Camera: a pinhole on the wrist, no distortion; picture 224 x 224 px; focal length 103.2 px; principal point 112.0 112.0 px. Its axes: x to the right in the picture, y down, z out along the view. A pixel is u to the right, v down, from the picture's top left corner.
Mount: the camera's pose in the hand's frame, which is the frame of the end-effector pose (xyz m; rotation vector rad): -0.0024 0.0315 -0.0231 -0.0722 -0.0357 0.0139
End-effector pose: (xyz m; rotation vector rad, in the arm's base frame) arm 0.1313 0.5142 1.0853 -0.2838 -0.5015 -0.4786
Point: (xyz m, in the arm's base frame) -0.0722 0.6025 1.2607
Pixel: 80.0 74.1
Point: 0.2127 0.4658 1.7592
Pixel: 202.5 77.3
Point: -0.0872 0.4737 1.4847
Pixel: 129.2 45.3
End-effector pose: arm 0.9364 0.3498 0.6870 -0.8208 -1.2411 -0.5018
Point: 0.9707 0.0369 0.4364
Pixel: behind the camera
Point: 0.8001 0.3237 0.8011
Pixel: outside the picture
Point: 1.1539 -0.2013 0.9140
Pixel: behind the camera
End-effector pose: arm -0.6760 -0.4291 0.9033 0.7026 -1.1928 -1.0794
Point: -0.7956 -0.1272 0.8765
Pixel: outside the picture
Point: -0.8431 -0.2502 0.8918
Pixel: 29.3 93.5
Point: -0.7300 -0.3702 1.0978
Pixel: 132.1 211.9
